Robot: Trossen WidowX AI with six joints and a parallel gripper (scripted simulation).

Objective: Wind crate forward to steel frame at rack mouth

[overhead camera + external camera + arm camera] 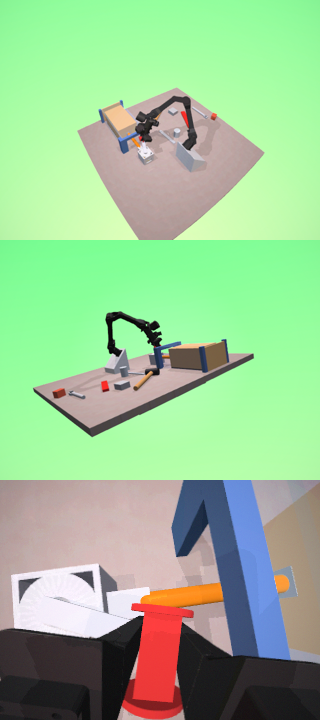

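The winch handle is 4 cm behind my gripper tip, 1 cm to the right of it and 3 cm below it. The rest, counted from my gripper tip: flat steel bar (2 cm ahead, 26 cm to the right, 13 cm below); then white winch (11 cm behind, 10 cm below); then red grip (2 cm to the right).
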